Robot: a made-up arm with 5 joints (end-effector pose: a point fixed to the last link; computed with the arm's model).
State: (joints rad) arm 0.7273 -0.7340 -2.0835 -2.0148 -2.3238
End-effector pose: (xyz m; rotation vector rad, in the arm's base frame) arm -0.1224 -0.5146 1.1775 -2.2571 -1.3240 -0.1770
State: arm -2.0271 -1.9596 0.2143 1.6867 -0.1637
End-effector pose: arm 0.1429 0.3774 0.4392 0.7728 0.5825 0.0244
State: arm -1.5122 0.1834 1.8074 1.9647 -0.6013
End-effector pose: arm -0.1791 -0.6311 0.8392 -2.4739 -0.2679 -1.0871
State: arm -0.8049 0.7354 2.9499 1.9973 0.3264
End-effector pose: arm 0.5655 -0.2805 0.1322 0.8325 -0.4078 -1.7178
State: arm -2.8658 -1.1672 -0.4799 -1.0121 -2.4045
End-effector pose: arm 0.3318 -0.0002 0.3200 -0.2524 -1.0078 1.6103
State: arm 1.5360 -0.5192 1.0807 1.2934 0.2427
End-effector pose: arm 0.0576 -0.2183 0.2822 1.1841 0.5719 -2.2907
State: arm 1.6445 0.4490 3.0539 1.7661 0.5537
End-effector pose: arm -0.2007 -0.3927 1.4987 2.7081 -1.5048 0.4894
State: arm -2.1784 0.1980 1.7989 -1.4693 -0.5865
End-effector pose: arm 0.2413 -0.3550 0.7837 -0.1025 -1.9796 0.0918
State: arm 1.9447 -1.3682 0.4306 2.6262 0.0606
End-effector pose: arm -0.4024 -0.0810 -0.0026 -0.0440 0.8037 -2.7277
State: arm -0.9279 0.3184 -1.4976 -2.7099 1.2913
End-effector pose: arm -0.0704 -0.6085 0.8144 -1.0894 2.1096 0.0672
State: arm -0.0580 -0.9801 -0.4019 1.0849 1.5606
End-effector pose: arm -0.2663 0.0516 0.6959 0.3661 -0.3573 2.0075
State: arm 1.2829 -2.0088 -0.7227 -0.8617 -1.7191
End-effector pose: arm -0.8059 -0.1242 0.7705 1.9045 0.9293 1.6044
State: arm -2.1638 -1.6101 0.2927 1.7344 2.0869
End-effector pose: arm 0.0962 -0.0841 1.0898 -2.3598 -1.3620 -1.1223
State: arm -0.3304 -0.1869 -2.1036 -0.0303 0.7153
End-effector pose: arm 0.3103 -0.0636 0.5208 0.8691 0.1298 -0.2525
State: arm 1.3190 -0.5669 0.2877 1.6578 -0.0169
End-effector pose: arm -0.5161 -0.1985 0.3628 -0.3466 1.0786 -2.4115
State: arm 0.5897 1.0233 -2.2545 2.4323 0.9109
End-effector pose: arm 0.0809 -0.3951 1.4051 -2.3553 0.6331 -0.4851
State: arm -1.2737 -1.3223 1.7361 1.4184 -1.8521
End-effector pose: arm 0.1844 0.0868 0.9482 1.2914 -0.0872 -0.0287
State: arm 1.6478 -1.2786 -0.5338 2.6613 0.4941
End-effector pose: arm -0.6325 -0.1569 0.1535 -0.0999 0.9910 -1.9323
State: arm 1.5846 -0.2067 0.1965 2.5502 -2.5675
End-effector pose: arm -0.2181 -0.1715 0.9365 2.0809 -0.5983 0.8799
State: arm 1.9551 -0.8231 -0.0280 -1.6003 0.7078
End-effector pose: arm -0.1749 -0.7670 0.7662 -0.3420 -2.1333 -1.2694
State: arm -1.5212 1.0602 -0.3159 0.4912 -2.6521
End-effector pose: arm -0.0513 -0.2962 0.1223 -0.1244 -0.1323 -2.5196
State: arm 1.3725 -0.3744 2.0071 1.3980 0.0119
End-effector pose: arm 0.2644 -0.5572 0.4958 1.5346 -0.4002 -2.2519
